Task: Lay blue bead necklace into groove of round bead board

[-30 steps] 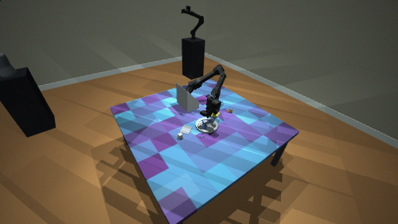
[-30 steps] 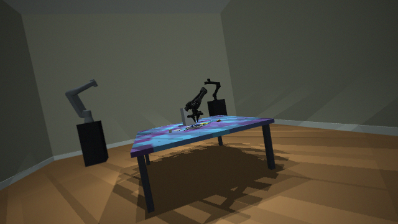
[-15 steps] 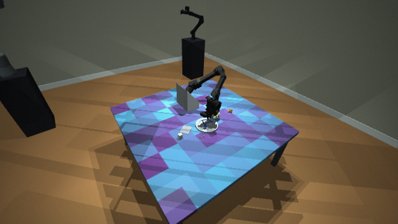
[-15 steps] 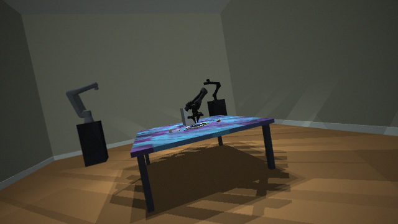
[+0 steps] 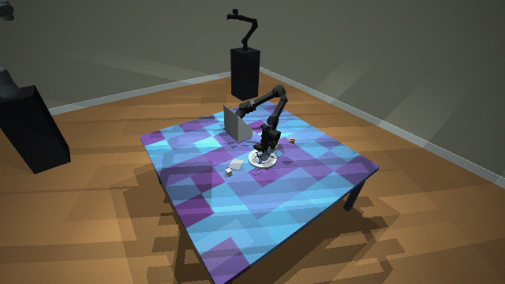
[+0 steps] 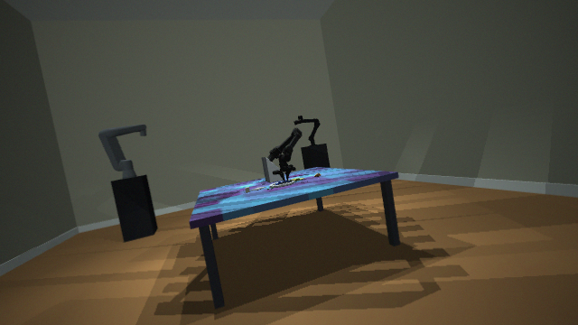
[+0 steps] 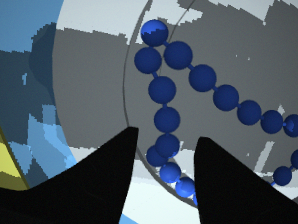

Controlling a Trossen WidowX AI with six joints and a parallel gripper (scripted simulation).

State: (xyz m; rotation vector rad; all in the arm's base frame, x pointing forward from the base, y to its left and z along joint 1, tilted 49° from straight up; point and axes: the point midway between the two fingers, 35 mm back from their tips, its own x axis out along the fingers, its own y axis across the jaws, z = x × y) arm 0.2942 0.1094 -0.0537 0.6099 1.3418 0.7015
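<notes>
Right now my gripper tip is 50 mm to the left of the round white bead board, 30 mm short of it and 10 mm above it. Round my gripper tip: cream cube 320 mm to the right, 20 mm ahead; then yellow patch 120 mm to the left, 70 mm behind, 10 mm below; then flat grey square 230 mm to the right, 30 mm behind, 10 mm below.
</notes>
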